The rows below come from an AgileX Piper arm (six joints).
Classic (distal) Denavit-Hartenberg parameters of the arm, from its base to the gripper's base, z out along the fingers. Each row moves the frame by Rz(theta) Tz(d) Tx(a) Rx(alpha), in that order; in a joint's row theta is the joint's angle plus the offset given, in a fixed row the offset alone. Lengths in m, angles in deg.
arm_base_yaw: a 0, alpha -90, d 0.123, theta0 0
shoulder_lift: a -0.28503, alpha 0, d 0, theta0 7.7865
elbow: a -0.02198, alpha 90, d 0, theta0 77.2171
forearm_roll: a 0, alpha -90, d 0.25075, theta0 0
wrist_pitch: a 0, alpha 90, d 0, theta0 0
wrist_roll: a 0, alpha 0, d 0.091, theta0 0
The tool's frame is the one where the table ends.
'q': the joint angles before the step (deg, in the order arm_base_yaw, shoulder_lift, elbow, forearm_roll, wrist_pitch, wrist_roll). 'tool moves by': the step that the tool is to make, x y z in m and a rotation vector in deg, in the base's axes. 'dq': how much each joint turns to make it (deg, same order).
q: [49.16, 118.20, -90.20, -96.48, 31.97, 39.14]
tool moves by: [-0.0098, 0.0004, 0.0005, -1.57, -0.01, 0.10]
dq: [1.14, -1.19, 1.74, 0.70, 1.29, -1.45]
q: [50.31, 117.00, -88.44, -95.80, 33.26, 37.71]
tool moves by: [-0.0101, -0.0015, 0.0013, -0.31, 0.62, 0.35]
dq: [0.91, -1.65, 2.19, 0.68, 0.39, -0.24]
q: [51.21, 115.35, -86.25, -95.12, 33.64, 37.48]
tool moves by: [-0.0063, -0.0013, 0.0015, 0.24, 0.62, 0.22]
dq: [0.52, -1.14, 1.32, 0.73, 0.01, -0.03]
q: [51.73, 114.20, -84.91, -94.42, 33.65, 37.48]
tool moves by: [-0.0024, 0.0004, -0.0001, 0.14, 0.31, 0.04]
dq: [0.28, -0.25, 0.33, 0.40, 0.09, 0.00]
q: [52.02, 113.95, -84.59, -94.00, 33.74, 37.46]
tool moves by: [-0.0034, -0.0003, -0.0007, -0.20, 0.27, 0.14]
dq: [0.34, -0.43, 0.75, 0.18, 0.14, -0.02]
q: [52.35, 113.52, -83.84, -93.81, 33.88, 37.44]
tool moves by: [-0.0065, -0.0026, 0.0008, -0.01, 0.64, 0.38]
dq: [0.43, -1.30, 1.69, 0.48, -0.17, -0.01]
